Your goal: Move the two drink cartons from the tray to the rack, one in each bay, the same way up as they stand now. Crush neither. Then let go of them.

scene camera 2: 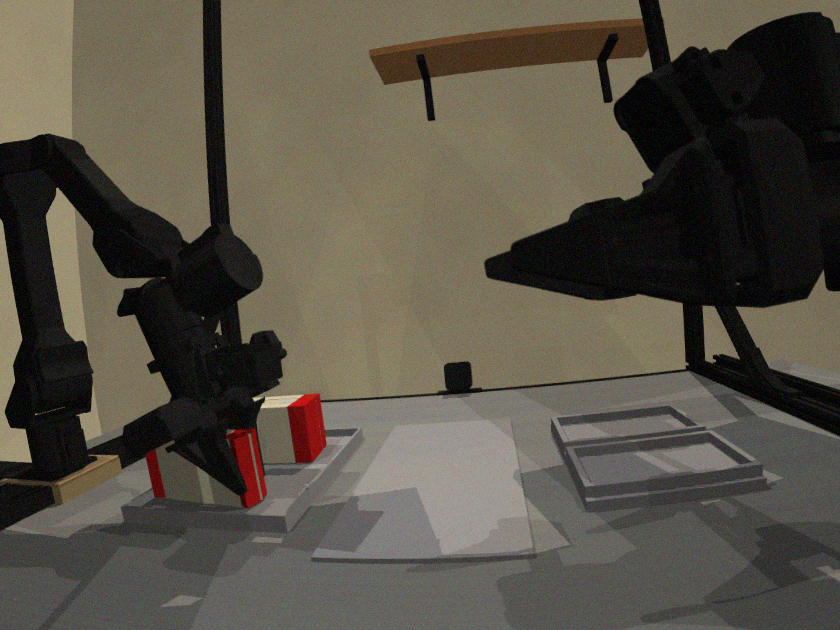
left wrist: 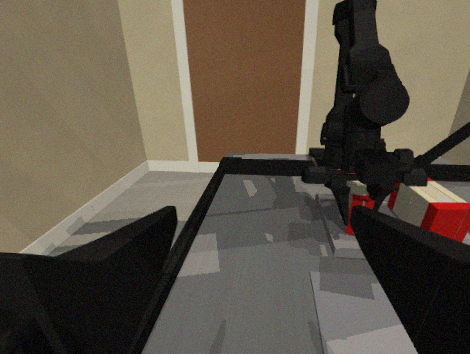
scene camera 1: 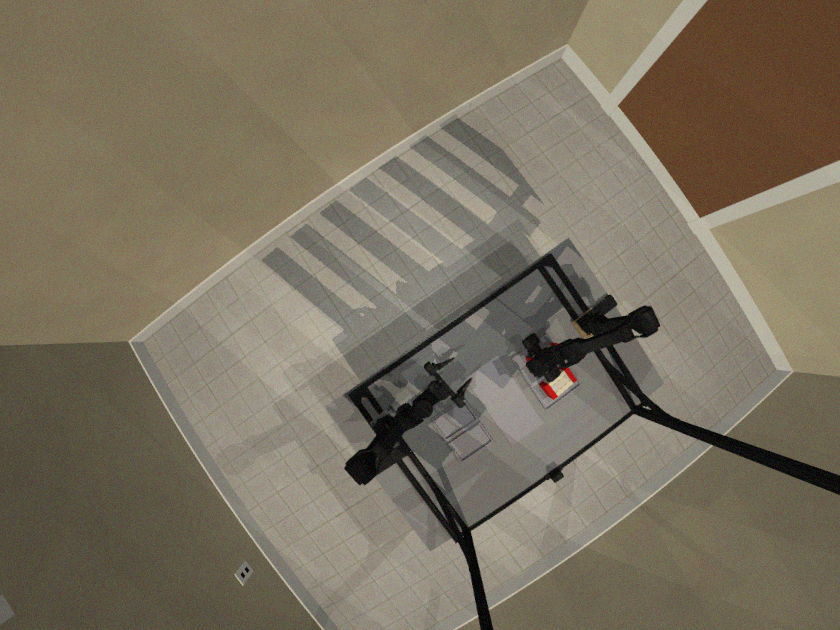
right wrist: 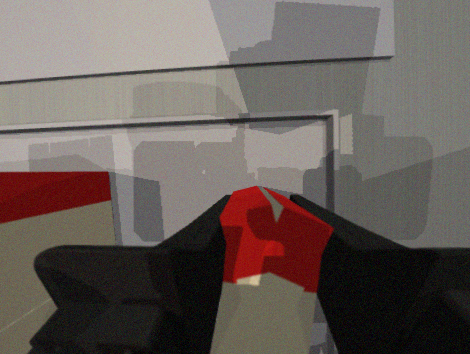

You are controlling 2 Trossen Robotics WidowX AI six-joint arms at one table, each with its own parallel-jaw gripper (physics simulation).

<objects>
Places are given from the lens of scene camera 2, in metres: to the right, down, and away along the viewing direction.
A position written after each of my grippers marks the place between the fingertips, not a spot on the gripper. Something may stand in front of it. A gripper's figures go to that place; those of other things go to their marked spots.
my left gripper [scene camera 2: 496,264]: 0.04, -0.02, 0.22
my right gripper [scene camera 2: 252,485]: -0.16, 0.16, 0.42
</objects>
